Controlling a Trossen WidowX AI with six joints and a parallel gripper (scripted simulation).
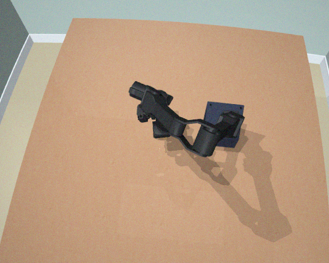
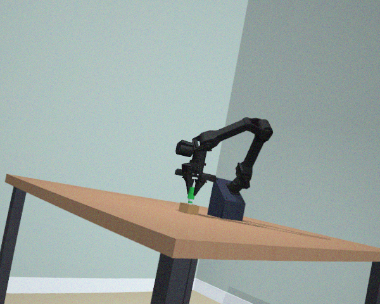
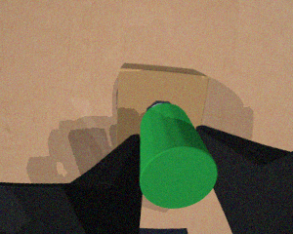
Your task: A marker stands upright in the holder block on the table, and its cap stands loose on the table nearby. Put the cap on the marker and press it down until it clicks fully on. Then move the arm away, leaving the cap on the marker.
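Now: gripper tip 1 cm below the green cap. Also, from my gripper tip: holder block (6 cm below).
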